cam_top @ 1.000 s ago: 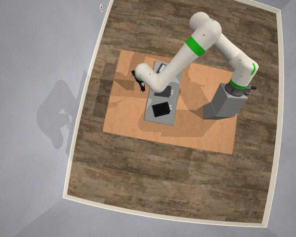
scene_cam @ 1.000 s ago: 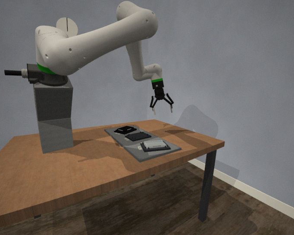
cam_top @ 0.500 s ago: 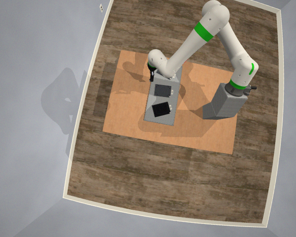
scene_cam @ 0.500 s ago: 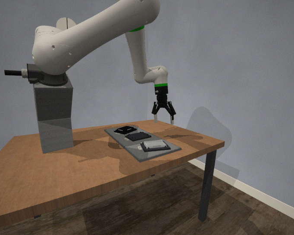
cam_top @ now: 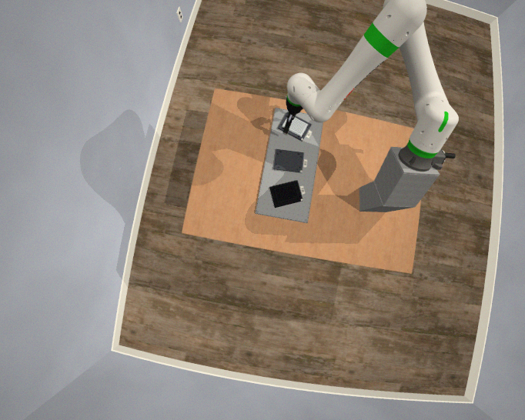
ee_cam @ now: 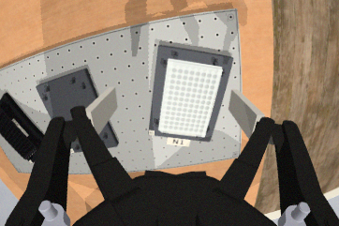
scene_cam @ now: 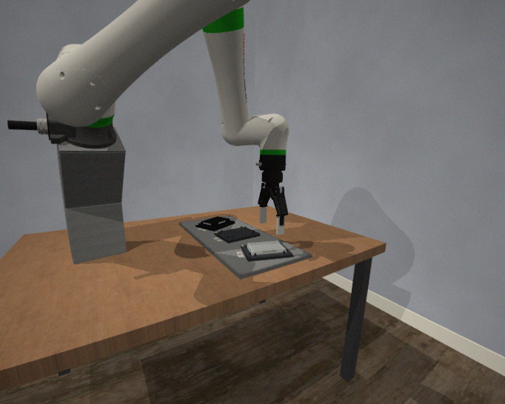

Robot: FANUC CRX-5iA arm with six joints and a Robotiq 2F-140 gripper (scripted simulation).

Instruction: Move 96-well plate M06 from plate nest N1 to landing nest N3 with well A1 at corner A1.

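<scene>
The white 96-well plate M06 is 40 mm behind my hand, 10 mm to the right of it and 70 mm below it. The rest, counted from my hand: dark plate nest N1: 40 mm behind, 10 mm to the right, 90 mm below; then dark landing nest N3: 10 mm behind, 200 mm to the left, 90 mm below; then N1 label: 120 mm behind, 30 mm to the left, 90 mm below.
</scene>
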